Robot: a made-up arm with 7 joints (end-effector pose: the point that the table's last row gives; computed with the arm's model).
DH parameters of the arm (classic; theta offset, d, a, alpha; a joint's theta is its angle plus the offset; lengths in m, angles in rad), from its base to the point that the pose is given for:
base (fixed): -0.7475 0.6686 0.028 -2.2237
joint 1: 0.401 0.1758 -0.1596 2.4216
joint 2: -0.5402 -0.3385 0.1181 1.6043
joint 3: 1.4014 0 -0.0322 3.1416
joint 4: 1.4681 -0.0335 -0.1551 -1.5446
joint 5: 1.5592 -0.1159 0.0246 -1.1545
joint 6: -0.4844 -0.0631 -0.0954 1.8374
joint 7: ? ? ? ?
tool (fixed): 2.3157 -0.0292 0 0
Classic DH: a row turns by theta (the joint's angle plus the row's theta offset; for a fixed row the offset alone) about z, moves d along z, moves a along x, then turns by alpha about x.
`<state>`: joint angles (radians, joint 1 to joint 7).
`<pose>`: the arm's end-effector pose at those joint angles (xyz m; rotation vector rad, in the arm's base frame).
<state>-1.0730 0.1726 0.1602 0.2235 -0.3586 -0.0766 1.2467</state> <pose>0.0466 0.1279 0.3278 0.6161 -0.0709 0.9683</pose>
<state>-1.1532 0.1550 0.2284 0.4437 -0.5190 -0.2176 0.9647</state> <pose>0.0601 0.0821 0.3567 0.4392 0.0272 1.3767</pose>
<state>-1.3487 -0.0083 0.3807 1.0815 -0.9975 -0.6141 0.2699</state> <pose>0.1550 -0.0451 0.4405 0.2108 -0.3121 2.3546</pose>
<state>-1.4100 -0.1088 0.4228 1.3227 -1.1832 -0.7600 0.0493</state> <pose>0.2013 -0.0916 0.4585 0.2428 -0.7085 2.5671</pose>
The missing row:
joint 7: -1.1565 -0.0288 0.0054 1.8062
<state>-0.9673 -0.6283 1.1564 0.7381 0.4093 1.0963 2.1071</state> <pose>0.1276 0.0751 0.2313 0.7278 -1.0422 -1.8092</pose>
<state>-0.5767 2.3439 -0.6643 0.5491 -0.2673 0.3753 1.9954</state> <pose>0.0572 0.3899 0.4045 0.1388 1.8366 0.6774</pose>
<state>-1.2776 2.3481 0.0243 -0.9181 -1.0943 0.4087 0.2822</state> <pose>0.2342 -0.0622 0.1530 1.7300 0.9526 -1.3685</pose>
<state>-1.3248 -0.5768 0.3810 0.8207 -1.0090 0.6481 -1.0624</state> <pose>0.1273 0.0412 0.3888 -1.7806 0.7329 1.1514</pose>
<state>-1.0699 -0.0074 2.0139 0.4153 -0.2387 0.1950 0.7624</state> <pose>0.2146 0.1179 0.0690 -1.1714 -0.7047 0.0070</pose>
